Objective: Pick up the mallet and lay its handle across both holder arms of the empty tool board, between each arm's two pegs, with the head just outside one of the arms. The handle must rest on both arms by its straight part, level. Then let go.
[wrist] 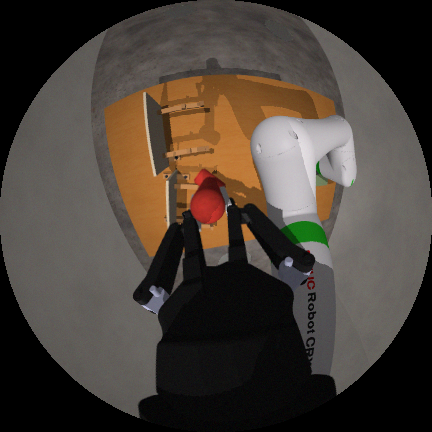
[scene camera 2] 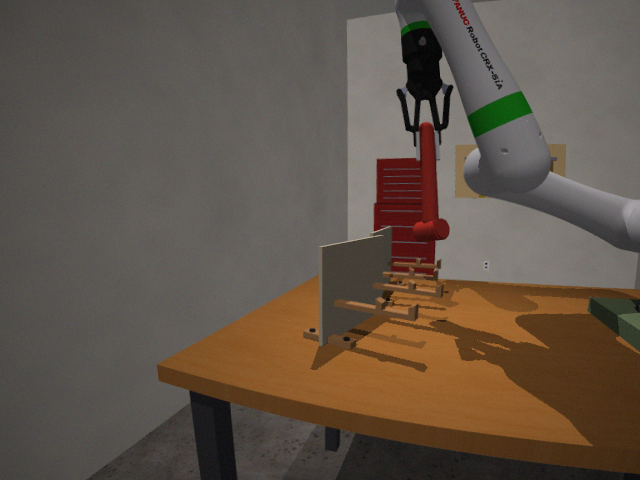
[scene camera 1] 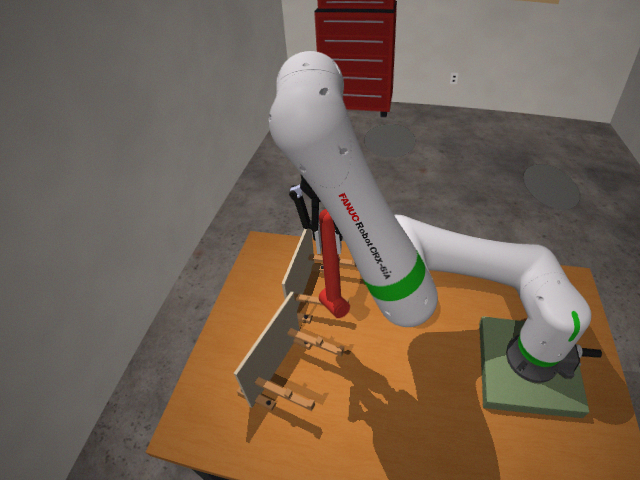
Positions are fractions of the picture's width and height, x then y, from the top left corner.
Labels:
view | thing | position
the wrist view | my gripper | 0.48, 0.46
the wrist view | red mallet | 0.48, 0.48
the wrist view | tool board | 0.40, 0.43
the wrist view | tool board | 0.37, 0.37
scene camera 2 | my gripper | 0.67, 0.33
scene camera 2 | red mallet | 0.67, 0.48
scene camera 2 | tool board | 0.55, 0.59
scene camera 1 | my gripper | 0.51, 0.52
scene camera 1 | red mallet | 0.52, 0.62
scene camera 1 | tool board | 0.40, 0.78
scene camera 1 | tool board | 0.47, 0.55

